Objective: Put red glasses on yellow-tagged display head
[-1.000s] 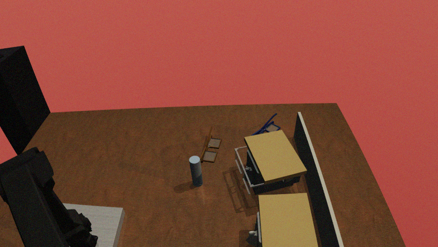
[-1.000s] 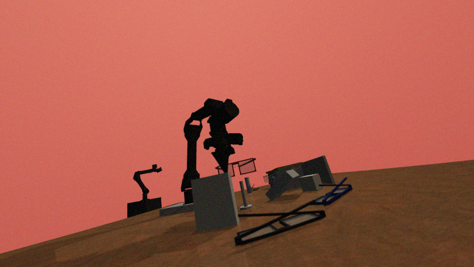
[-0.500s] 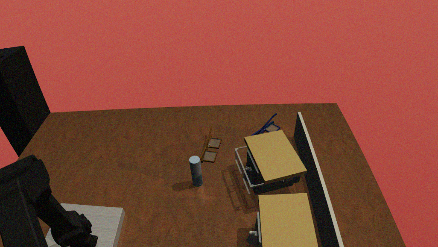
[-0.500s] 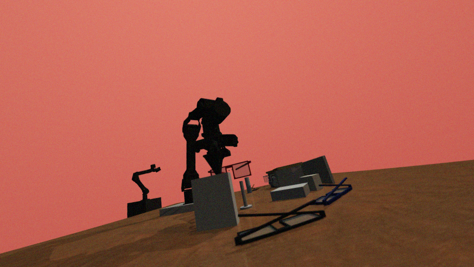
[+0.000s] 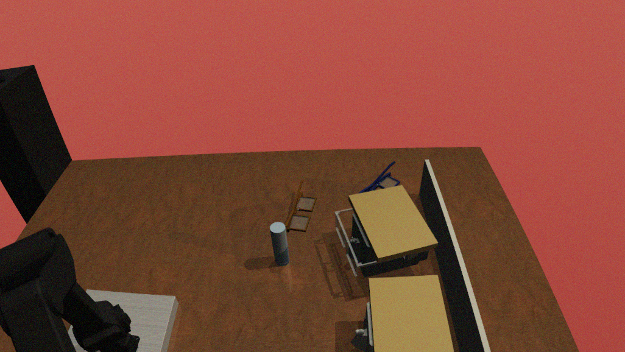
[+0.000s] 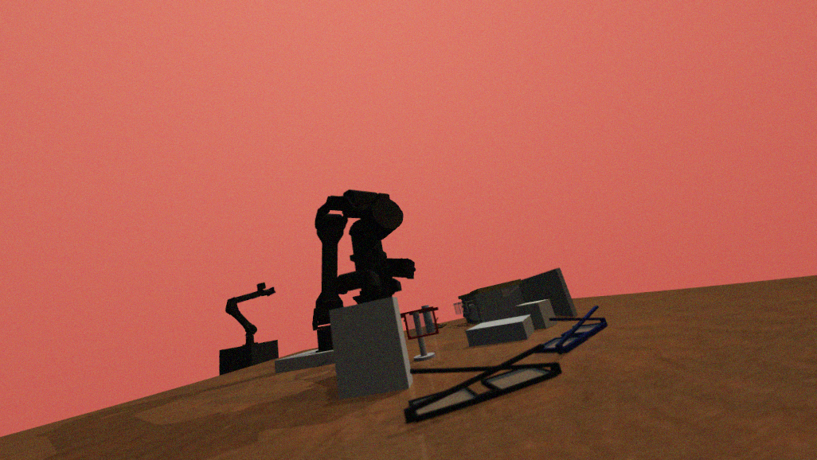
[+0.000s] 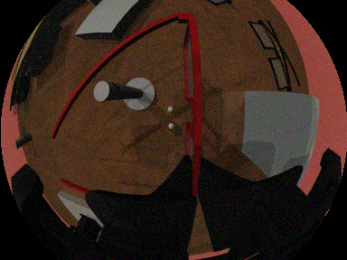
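Right now my gripper tip is 3 cm short of the pale blue cylinder, 53 cm to the right of it and 1 cm above it. Round my gripper tip: white wall: 37 cm ahead, 45 cm to the left, 1 cm below; then display head: 24 cm ahead, 33 cm to the left.
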